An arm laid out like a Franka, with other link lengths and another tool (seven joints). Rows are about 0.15 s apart.
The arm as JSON. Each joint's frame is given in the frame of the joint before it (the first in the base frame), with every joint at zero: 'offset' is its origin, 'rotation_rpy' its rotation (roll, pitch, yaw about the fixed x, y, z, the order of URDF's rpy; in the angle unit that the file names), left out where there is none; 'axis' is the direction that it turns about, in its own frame. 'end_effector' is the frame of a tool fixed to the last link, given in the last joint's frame.
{
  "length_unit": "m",
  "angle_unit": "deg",
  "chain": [
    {
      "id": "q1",
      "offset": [
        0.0,
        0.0,
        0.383
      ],
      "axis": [
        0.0,
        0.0,
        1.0
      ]
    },
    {
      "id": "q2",
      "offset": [
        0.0,
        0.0,
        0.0
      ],
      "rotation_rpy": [
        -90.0,
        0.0,
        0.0
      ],
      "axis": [
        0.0,
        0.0,
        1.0
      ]
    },
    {
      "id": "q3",
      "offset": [
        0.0,
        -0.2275,
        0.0
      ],
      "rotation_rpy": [
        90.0,
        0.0,
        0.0
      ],
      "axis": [
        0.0,
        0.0,
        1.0
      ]
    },
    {
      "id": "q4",
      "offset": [
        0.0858,
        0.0,
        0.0
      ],
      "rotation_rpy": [
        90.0,
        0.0,
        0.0
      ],
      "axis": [
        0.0,
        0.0,
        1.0
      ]
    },
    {
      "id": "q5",
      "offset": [
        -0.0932,
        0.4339,
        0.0
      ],
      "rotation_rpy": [
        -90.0,
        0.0,
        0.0
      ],
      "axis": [
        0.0,
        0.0,
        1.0
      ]
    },
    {
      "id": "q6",
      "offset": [
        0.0,
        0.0,
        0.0
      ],
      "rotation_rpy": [
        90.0,
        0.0,
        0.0
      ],
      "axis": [
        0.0,
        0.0,
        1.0
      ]
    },
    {
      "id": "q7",
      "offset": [
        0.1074,
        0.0,
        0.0
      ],
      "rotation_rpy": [
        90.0,
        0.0,
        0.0
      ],
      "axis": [
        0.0,
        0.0,
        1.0
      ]
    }
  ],
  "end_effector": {
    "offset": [
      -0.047,
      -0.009,
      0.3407
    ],
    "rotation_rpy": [
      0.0,
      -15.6,
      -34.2
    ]
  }
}
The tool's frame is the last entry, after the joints.
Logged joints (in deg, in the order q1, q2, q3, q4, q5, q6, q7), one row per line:
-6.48 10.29 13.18 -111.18 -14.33 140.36 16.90
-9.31 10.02 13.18 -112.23 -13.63 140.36 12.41
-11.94 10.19 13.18 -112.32 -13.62 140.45 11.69
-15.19 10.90 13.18 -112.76 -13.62 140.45 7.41
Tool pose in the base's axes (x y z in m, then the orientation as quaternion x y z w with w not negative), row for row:
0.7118 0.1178 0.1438 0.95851 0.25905 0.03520 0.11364
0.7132 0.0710 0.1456 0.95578 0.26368 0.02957 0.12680
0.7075 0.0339 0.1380 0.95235 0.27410 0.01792 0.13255
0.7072 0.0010 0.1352 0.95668 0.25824 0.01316 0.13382
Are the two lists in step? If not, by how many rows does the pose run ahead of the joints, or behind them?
The pose runs 1 row behind the joints: the pose in row i belongs to the joints in row i - 1.
